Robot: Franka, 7 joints.
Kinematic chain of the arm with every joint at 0, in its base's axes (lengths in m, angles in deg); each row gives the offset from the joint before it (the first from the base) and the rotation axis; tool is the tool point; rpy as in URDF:
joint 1: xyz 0 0 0.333 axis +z
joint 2: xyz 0 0 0 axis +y
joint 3: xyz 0 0 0.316 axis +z
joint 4: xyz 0.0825 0 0 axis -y
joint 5: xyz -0.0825 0 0.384 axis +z
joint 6: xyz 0 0 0 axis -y
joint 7: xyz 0.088 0 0 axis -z
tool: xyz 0 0 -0.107 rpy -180 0 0
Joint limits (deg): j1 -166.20..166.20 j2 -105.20..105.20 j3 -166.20..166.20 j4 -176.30..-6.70 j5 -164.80..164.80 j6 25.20..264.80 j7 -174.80..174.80
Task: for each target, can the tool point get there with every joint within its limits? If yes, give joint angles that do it. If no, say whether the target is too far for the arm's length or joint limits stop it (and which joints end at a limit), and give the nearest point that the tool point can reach.
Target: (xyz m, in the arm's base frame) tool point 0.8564 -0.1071 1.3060
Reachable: no: too far | nearest point 0.5649 -0.0706 0.9748 | short by 0.443 m
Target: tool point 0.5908 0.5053 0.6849
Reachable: yes | joints -126.92 -75.69 57.35 -27.57 -123.87 121.23 25.33
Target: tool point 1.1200 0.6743 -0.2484
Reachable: no: too far | nearest point 0.6716 0.4043 -0.0156 | short by 0.573 m
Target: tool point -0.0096 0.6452 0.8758
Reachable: yes | joints -68.85 -37.41 126.69 -25.91 -17.69 122.98 -108.85
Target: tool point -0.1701 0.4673 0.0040
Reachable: yes | joints 84.38 56.88 31.04 -109.45 -65.77 98.81 -143.99
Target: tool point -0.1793 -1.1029 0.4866
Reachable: no: too far | nearest point -0.1364 -0.8389 0.4498 | short by 0.270 m
